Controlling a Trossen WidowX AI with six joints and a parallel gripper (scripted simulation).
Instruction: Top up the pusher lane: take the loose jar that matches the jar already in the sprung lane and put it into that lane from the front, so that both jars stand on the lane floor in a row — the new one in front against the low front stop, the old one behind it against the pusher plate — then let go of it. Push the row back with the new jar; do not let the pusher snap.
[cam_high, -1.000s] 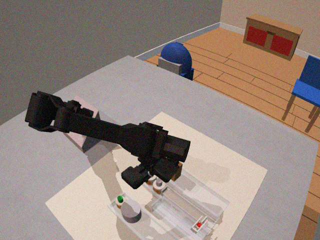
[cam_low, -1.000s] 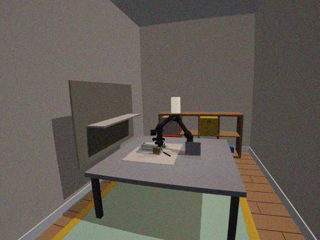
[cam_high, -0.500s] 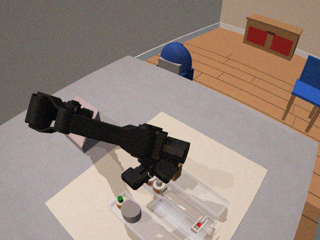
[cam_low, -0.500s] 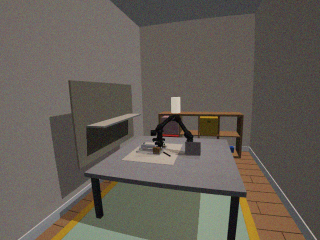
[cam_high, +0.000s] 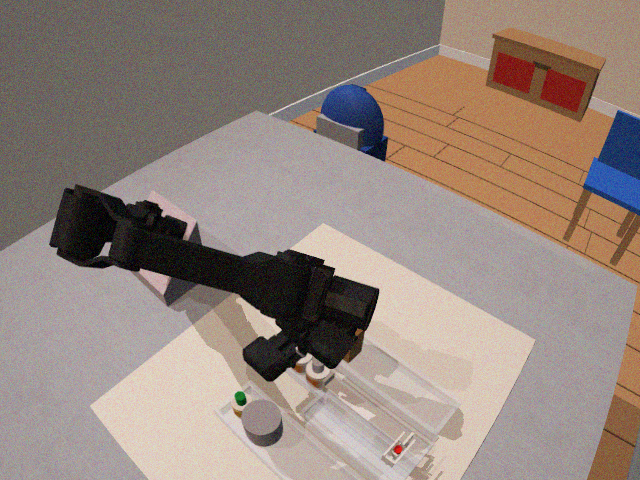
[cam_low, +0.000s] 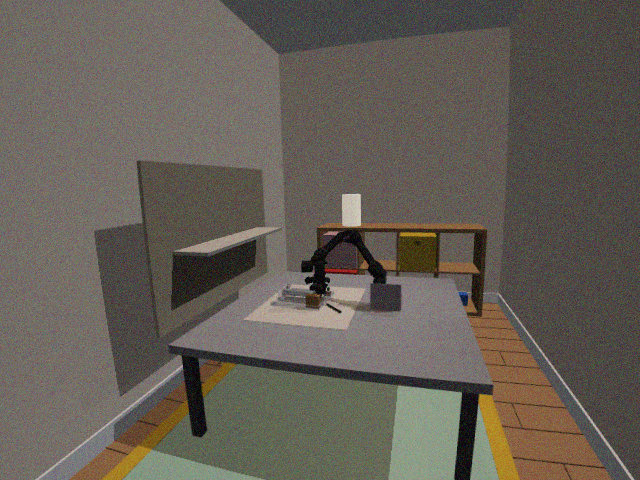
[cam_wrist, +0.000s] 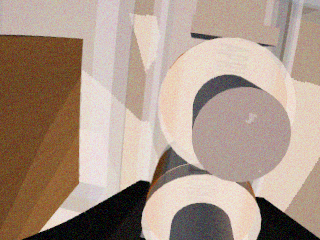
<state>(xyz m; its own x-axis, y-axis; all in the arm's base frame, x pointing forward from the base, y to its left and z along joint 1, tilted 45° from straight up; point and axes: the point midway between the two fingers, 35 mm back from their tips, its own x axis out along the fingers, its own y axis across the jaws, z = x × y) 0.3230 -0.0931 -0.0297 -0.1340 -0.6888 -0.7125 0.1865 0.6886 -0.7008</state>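
Right now my gripper tip is 7 cm to the right of the brown box, 3 cm short of it and 1 cm below it. Also, from my gripper tip: red dot (21 cm ahead, 8 cm to the right, 4 cm above); black stick (9 cm to the left, 8 cm behind, 2 cm below); grey cylinder (13 cm to the right, 2 cm ahead).
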